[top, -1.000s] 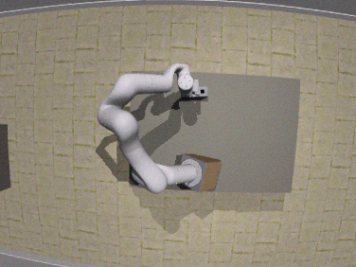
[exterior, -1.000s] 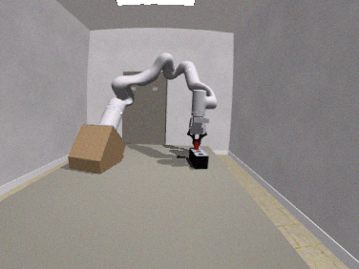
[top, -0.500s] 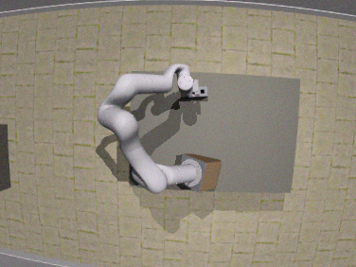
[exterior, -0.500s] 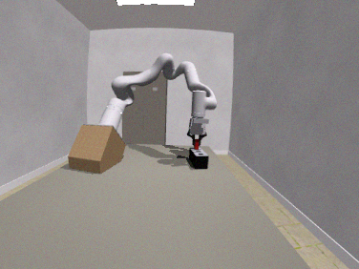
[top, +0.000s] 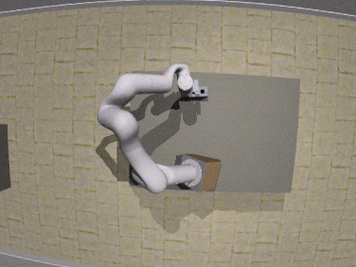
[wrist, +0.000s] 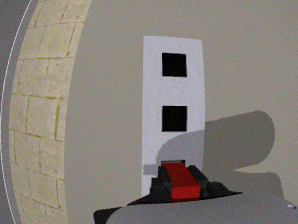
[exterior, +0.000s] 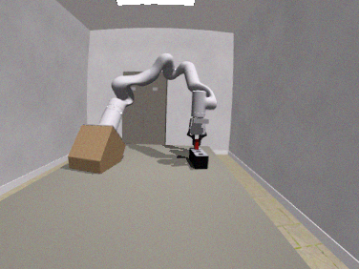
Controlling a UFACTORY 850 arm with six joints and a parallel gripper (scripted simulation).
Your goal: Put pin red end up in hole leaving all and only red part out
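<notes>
My gripper is now right at the pin. Also, from my hand: block: 7 cm below, 6 cm to the right, 1 cm ahead.
</notes>
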